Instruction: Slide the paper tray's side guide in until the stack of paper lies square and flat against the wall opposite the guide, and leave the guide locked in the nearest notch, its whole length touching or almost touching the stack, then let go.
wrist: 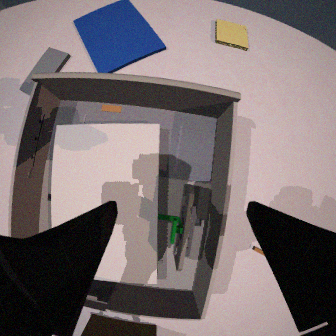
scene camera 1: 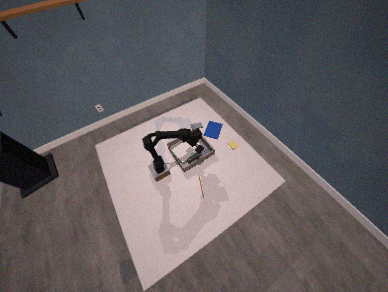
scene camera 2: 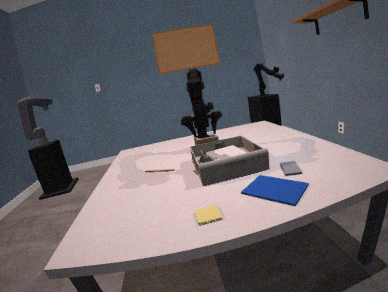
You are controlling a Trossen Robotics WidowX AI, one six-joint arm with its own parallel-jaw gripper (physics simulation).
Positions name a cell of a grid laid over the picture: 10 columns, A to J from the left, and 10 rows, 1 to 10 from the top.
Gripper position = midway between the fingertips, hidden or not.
Note:
My gripper (wrist: F7) is open and holds nothing. Also in view: a white paper stack (wrist: C5). A blue book (scene camera 2: H7), a small grey block (wrist: B2) and a yellow notepad (wrist: G1) rest on the table.
The blue book is seen too in the wrist view (wrist: D2).

